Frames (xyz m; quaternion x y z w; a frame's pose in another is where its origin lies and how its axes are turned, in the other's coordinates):
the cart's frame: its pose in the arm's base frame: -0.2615 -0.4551 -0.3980 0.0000 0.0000 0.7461 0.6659
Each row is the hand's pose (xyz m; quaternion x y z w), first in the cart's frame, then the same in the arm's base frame.
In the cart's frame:
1: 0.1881 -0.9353 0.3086 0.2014 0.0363 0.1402 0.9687
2: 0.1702 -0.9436 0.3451 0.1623 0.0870 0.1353 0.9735
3: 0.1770 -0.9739 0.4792 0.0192 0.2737 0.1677 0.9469
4: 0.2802 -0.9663 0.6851 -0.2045 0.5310 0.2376 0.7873
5: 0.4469 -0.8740 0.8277 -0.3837 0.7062 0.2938 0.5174
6: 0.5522 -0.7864 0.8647 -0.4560 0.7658 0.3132 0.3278
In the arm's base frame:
1: 0.6465 -0.1623 -0.0894 0.1070 0.1744 0.8161 0.5405
2: 0.6568 -0.1791 -0.0529 0.0432 0.1790 0.8164 0.5473
3: 0.6861 -0.1690 0.0812 -0.1914 0.1966 0.8181 0.5054
4: 0.6669 -0.0673 0.2871 -0.5323 0.2010 0.7456 0.3470
5: 0.5563 0.0879 0.4297 -0.7824 0.1840 0.5817 0.1253
6: 0.4573 0.1826 0.4667 0.8750 -0.1697 -0.4531 0.0154

